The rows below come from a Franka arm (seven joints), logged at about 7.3 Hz.
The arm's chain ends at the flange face. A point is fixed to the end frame.
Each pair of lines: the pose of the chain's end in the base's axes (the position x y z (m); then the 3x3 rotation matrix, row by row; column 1 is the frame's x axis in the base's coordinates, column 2 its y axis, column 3 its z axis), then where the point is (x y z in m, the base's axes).
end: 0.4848, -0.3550, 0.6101; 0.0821, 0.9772, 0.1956; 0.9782, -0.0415, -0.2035; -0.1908, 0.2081, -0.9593
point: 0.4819 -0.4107 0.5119
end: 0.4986, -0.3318, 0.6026; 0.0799, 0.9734, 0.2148; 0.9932, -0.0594, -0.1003; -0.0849, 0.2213, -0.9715
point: 0.4978 -0.3768 0.4990
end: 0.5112, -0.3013, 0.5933; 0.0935, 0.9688, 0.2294; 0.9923, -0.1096, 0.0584; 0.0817, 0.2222, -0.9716
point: 0.5116 -0.3286 0.4837
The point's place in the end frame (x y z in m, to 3 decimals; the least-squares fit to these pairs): -0.036 -0.021 0.105
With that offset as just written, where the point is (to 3 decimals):
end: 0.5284, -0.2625, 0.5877; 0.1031, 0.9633, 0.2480; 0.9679, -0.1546, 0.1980; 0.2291, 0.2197, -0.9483
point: 0.530 -0.273 0.475
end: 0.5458, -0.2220, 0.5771; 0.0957, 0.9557, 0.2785; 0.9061, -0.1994, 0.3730; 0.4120, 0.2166, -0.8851
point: 0.552 -0.211 0.465
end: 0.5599, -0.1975, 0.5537; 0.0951, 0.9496, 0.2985; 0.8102, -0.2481, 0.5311; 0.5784, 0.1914, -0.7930
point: 0.568 -0.166 0.446
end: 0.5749, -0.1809, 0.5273; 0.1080, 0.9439, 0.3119; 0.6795, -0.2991, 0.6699; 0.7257, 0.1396, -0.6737
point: 0.584 -0.129 0.428
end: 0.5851, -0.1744, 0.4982; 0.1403, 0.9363, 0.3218; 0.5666, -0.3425, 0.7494; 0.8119, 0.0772, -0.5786
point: 0.594 -0.109 0.407
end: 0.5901, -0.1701, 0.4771; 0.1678, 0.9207, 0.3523; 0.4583, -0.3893, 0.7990; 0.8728, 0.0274, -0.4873
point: 0.602 -0.095 0.394
